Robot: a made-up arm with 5 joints. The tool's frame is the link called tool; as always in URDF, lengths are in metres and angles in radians.
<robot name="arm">
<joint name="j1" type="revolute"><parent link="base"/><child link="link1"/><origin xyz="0.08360 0.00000 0.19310" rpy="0.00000 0.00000 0.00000"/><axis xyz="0 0 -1"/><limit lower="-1.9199" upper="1.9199" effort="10" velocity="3"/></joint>
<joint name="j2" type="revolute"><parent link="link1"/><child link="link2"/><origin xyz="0.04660 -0.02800 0.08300" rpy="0.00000 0.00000 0.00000"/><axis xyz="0 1 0"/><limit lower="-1.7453" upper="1.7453" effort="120" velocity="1.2"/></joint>
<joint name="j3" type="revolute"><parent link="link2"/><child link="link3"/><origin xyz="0.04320 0.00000 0.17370" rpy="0.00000 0.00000 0.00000"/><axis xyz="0 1 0"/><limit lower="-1.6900" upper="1.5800" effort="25" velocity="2.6"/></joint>
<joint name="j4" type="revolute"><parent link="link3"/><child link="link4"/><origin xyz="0.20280 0.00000 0.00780" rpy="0.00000 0.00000 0.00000"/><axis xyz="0 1 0"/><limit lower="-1.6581" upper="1.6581" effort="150" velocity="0.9"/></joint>
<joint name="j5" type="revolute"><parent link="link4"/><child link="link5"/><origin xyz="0.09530 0.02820 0.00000" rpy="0.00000 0.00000 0.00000"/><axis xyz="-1 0 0"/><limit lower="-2.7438" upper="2.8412" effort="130" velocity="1.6"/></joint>
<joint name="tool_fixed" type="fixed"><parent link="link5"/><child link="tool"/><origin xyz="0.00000 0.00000 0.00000" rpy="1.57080 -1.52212 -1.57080"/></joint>
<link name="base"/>
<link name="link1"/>
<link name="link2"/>
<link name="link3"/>
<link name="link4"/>
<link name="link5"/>
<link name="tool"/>
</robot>
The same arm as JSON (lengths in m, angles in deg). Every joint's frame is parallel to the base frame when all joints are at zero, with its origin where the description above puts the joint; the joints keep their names.
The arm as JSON. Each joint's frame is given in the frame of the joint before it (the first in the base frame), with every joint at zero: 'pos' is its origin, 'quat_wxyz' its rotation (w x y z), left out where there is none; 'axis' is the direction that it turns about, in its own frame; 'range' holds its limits. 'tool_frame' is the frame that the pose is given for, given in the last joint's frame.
{"length_unit": "m", "angle_unit": "deg", "joints": [
  {"joint": "j1", "pos": [0.0836, 0.0, 0.1931], "axis": [0.0, 0.0, -1.0], "range": [-110.0, 110.0]},
  {"joint": "j2", "pos": [0.0466, -0.028, 0.083], "axis": [0.0, 1.0, 0.0], "range": [-100.0, 100.0]},
  {"joint": "j3", "pos": [0.0432, 0.0, 0.1737], "axis": [0.0, 1.0, 0.0], "range": [-96.83, 90.53]},
  {"joint": "j4", "pos": [0.2028, 0.0, 0.0078], "axis": [0.0, 1.0, 0.0], "range": [-95.0, 95.0]},
  {"joint": "j5", "pos": [0.0953, 0.0282, 0.0], "axis": [-1.0, 0.0, 0.0], "range": [-157.21, 162.79]}
], "tool_frame": {"pos": [0.0, 0.0, 0.0], "quat_wxyz": [0.706897, 0.017208, -0.706897, -0.017208]}}

